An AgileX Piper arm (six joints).
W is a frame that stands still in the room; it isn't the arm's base.
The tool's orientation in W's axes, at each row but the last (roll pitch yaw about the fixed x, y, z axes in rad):
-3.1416 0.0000 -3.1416
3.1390 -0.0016 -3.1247
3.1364 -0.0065 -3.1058
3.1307 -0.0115 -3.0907
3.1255 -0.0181 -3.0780
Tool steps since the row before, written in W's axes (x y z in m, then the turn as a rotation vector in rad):
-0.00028 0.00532 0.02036 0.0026 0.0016 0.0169
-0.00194 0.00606 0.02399 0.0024 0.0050 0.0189
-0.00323 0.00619 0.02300 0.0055 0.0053 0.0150
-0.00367 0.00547 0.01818 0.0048 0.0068 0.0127
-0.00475 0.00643 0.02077 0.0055 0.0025 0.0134
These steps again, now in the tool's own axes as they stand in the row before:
0.00028 0.00532 -0.02036 -0.0026 0.0016 -0.0169
0.00188 0.00615 -0.02397 -0.0025 0.0050 -0.0189
0.00316 0.00642 -0.02295 -0.0056 0.0052 -0.0150
0.00360 0.00585 -0.01808 -0.0050 0.0067 -0.0127
0.00471 0.00705 -0.02058 -0.0054 0.0024 -0.0135

